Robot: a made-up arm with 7 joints. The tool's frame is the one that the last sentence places. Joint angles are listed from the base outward.
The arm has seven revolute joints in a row. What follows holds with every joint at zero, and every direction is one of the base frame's.
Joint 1 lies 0.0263 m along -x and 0.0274 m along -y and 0.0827 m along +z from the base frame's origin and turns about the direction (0, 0.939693, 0.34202).
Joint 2 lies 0.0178 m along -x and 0.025 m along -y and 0.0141 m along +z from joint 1 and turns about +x.
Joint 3 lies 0.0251 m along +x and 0.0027 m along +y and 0.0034 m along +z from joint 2 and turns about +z.
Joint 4 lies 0.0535 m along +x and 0.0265 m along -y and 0.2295 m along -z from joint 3 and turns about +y.
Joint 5 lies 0.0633 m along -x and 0.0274 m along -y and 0.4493 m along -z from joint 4 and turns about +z.
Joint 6 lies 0.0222 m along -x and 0.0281 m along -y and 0.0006 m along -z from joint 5 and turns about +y.
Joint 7 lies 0.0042 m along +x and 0.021 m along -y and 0.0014 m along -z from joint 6 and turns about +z.
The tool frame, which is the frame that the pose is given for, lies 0.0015 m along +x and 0.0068 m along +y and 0.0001 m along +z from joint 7; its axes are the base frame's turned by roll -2.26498, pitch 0.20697 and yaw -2.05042 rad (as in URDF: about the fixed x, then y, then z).
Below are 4 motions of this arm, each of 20 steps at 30 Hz.
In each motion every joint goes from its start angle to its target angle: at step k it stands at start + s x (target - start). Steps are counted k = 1, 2, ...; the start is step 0. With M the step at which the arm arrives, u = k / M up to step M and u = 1 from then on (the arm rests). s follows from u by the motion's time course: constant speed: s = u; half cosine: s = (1 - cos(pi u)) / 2; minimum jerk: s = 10 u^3 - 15 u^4 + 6 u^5.
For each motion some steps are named. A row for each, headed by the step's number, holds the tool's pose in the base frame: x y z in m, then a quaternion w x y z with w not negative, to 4 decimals.
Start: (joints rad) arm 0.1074 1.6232 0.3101 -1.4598 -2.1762 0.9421 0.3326
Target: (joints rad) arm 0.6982 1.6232 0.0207 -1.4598 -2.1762 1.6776 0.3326
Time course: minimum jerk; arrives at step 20
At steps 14, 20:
14: 0.3537 0.3998 -0.1158 0.2643 0.6768 0.1835 0.6621
20: 0.3061 0.4110 -0.1671 0.2785 0.6914 0.1833 0.6409

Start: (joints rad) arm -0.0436 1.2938 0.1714 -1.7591 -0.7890 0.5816 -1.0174
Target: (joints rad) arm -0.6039 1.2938 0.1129 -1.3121 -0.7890 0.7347 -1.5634
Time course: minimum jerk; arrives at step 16
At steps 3, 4, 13, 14, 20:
3: 0.5153 0.1840 0.0765 0.1930 0.5335 0.6276 0.5331
4: 0.5176 0.1889 0.0871 0.1837 0.5212 0.6313 0.5441
13: 0.5195 0.2604 0.2439 0.0385 0.3213 0.7107 0.6247
14: 0.5184 0.2630 0.2494 0.0330 0.3140 0.7144 0.6244
20: 0.5179 0.2643 0.2521 0.0303 0.3105 0.7163 0.6242

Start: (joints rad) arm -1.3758 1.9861 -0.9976 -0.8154 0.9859 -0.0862 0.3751
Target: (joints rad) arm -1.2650 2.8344 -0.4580 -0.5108 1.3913 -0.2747 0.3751
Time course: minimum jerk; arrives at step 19
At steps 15, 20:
15: -0.3233 0.3749 0.5459 0.9128 0.2773 -0.2606 0.1484
20: -0.3595 0.3443 0.5506 0.8941 0.3020 -0.2882 0.1622

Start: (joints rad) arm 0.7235 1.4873 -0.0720 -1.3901 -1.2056 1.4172 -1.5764
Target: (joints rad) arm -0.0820 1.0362 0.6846 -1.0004 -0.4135 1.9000 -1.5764
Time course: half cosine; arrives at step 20
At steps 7, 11, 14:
7: 0.2805 0.4770 -0.1854 0.5262 -0.0408 -0.6500 -0.5469
11: 0.3344 0.4968 -0.0916 0.3688 0.1694 -0.8303 -0.3819
14: 0.3497 0.5074 -0.0419 0.2420 0.2754 -0.9074 -0.2054

